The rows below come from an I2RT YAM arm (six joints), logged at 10 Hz.
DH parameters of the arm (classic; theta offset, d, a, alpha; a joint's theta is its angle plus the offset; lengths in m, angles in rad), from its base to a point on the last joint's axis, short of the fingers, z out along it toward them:
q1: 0 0.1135 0.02 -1.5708
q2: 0 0 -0.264 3.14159
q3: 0.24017 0 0.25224 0
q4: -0.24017 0 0.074 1.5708
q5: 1.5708 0 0 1.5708
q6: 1.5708 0.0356 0 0
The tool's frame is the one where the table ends.
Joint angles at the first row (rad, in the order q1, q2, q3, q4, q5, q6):
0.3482 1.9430 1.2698 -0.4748 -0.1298 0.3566
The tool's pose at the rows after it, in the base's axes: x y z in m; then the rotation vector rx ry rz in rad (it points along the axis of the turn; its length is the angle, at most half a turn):
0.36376, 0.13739, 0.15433, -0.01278, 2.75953, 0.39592
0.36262, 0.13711, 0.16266, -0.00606, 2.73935, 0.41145
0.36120, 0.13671, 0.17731, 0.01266, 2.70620, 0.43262
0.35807, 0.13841, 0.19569, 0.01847, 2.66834, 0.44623
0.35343, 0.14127, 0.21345, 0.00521, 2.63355, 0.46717
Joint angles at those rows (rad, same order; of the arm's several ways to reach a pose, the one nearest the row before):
0.3482 1.9365 1.2604 -0.4625 -0.1415 0.3701
0.3482 1.9136 1.2601 -0.4632 -0.1457 0.3774
0.3482 1.8776 1.2663 -0.4698 -0.1483 0.3947
0.3557 1.8351 1.2791 -0.4858 -0.1427 0.4082
0.3668 1.7937 1.2916 -0.5025 -0.1444 0.4128

